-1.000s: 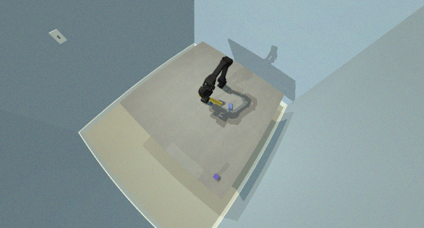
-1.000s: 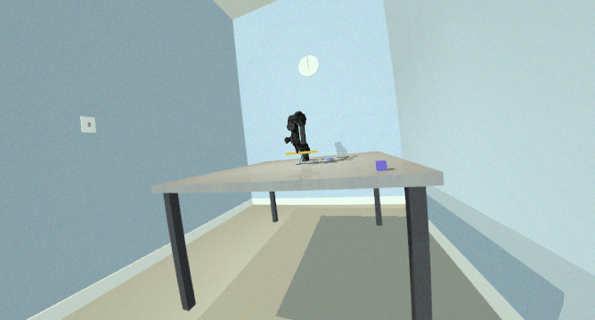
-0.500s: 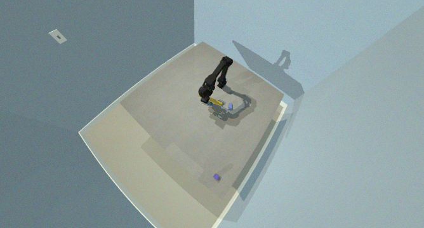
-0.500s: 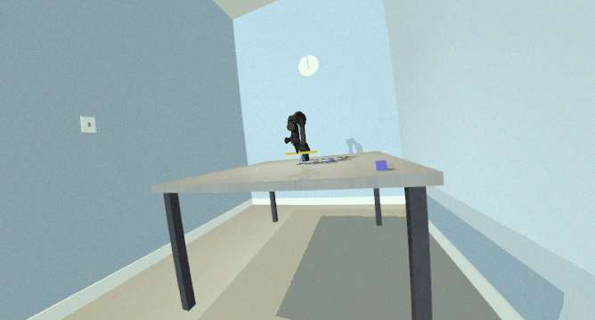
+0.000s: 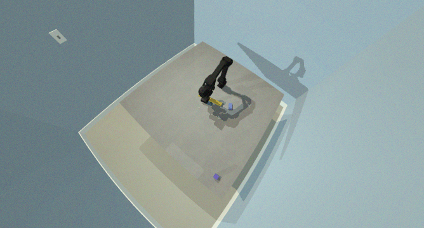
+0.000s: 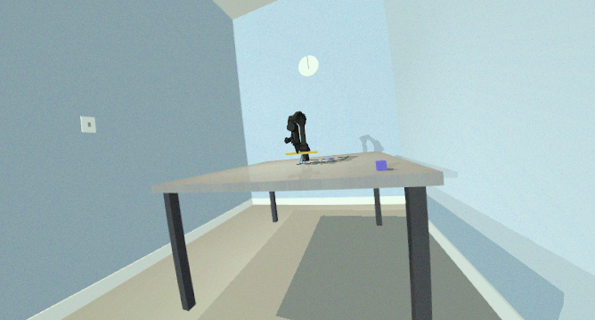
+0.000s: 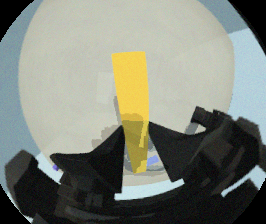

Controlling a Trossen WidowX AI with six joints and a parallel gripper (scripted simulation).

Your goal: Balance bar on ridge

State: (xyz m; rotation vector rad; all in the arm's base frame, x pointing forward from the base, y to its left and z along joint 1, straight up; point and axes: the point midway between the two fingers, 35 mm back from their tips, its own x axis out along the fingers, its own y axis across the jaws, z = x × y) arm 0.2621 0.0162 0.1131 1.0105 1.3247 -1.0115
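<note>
Right now my gripper tip is 3 cm to the right of the yellow bar and 1 cm past it. Round my gripper tip: blue block (21 cm to the left, 12 cm behind, 7 cm below); purple cube (48 cm to the left, 48 cm ahead, 6 cm below).
</note>
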